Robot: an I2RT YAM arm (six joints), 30 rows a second.
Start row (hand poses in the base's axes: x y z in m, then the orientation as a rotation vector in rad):
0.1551 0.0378 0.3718 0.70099 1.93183 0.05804
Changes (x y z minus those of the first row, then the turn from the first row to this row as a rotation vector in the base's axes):
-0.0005 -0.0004 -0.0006 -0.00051 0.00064 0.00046
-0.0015 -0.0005 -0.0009 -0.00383 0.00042 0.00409
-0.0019 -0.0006 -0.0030 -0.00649 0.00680 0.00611
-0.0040 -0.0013 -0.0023 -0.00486 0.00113 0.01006
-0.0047 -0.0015 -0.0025 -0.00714 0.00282 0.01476
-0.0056 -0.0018 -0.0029 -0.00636 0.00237 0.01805
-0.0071 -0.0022 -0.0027 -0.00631 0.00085 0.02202
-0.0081 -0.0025 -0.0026 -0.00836 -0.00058 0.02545
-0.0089 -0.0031 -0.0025 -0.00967 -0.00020 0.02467
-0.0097 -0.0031 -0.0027 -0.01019 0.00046 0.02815
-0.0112 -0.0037 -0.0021 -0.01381 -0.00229 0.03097
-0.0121 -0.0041 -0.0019 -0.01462 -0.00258 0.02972
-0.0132 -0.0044 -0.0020 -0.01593 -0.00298 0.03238
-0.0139 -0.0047 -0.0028 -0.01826 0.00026 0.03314
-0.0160 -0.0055 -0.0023 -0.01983 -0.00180 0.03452
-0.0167 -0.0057 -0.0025 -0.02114 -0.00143 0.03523
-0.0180 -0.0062 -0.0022 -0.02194 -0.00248 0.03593
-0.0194 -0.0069 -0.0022 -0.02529 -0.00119 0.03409
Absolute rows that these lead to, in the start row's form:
0.1546 0.0374 0.3712 0.70030 1.93256 0.05761
0.1536 0.0373 0.3709 0.69457 1.93334 0.05672
0.1532 0.0372 0.3688 0.69181 1.93991 0.05322
0.1511 0.0365 0.3695 0.68824 1.93606 0.05918
0.1504 0.0363 0.3693 0.68245 1.93913 0.05931
0.1495 0.0360 0.3689 0.67973 1.93994 0.06226
0.1480 0.0356 0.3691 0.67571 1.93990 0.06529
0.1470 0.0353 0.3692 0.67083 1.93954 0.06591
0.1462 0.0347 0.3693 0.67076 1.93950 0.06403
0.1454 0.0347 0.3691 0.66716 1.94130 0.06546
0.1439 0.0341 0.3697 0.66164 1.93930 0.06463
0.1430 0.0337 0.3699 0.66226 1.93851 0.06317
0.1419 0.0334 0.3698 0.65877 1.93893 0.06368
0.1412 0.0331 0.3690 0.65695 1.94206 0.06080
0.1391 0.0323 0.3695 0.65429 1.94041 0.06083
0.1384 0.0321 0.3693 0.65278 1.94088 0.05988
0.1371 0.0316 0.3696 0.65143 1.94004 0.05989
0.1357 0.0309 0.3696 0.65117 1.94029 0.05507

